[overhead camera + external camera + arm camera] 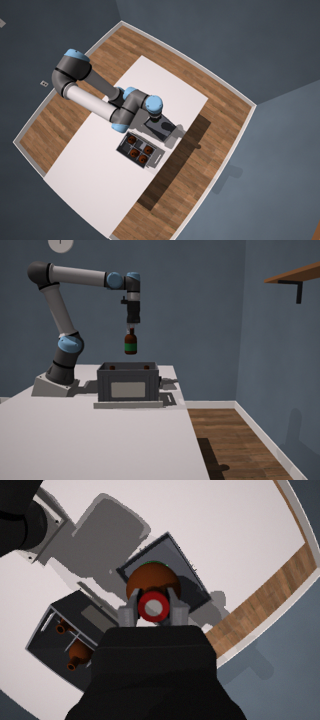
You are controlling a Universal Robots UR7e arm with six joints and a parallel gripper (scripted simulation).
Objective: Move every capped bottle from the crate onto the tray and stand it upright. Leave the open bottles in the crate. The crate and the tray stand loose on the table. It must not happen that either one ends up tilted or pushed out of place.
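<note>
Right now the capped bottle is 60 mm below my hand. Round my hand: dark grey crate (290 mm to the right, 240 mm below, 10 mm ahead); then flat tray (310 mm below, 50 mm ahead).
</note>
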